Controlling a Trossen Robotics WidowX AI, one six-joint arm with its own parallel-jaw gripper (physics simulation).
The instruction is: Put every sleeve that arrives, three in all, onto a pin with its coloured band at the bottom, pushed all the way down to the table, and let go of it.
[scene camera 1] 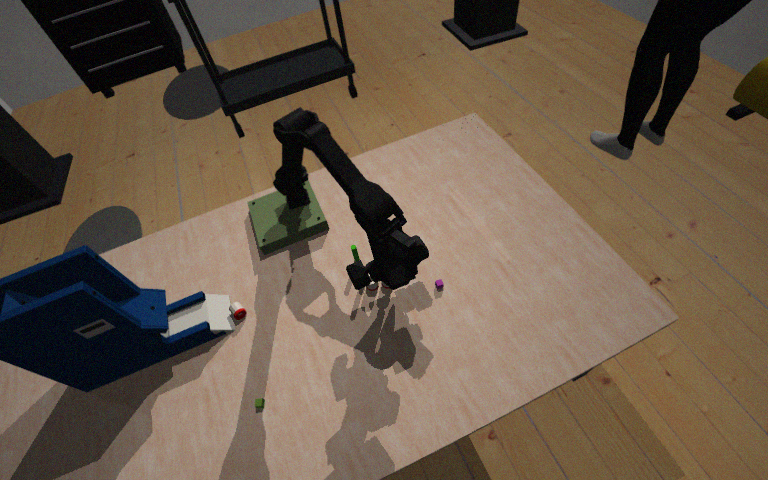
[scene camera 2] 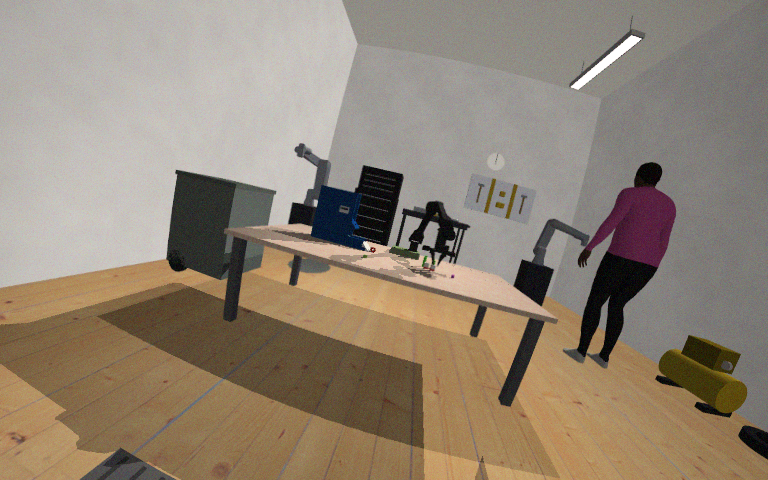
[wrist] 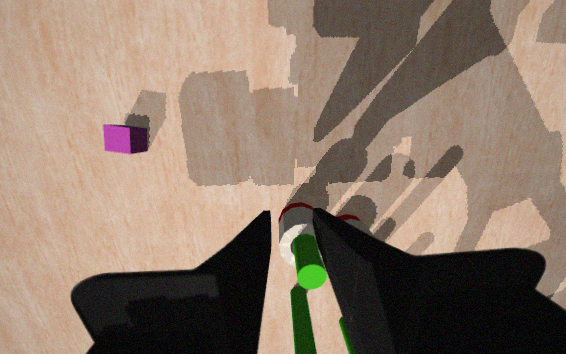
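A white sleeve [wrist: 295,216] [scene camera 1: 372,286] stands upright around a green pin [wrist: 311,276], its red band at the bottom. My gripper [wrist: 291,216] is partly open, with its fingertips on either side of this sleeve and not gripping it. A second sleeve [wrist: 348,218] is mostly hidden behind the right finger; its red band is low, and whether a pin is inside it cannot be seen. Two more green pins [wrist: 302,320] [wrist: 346,335] show bare parts nearer the wrist camera. A third sleeve [scene camera 1: 239,313] [scene camera 2: 372,249] lies on its side at the chute's end, red band facing outward.
The blue dispenser [scene camera 1: 45,333] [scene camera 2: 334,217] with its white chute [scene camera 1: 219,311] stands at the left. A purple cube [scene camera 1: 439,284] [wrist: 117,138] lies right of the gripper in scene camera 1. A small green cube [scene camera 1: 259,403] lies near the front. The arm stands on a green base [scene camera 1: 266,226].
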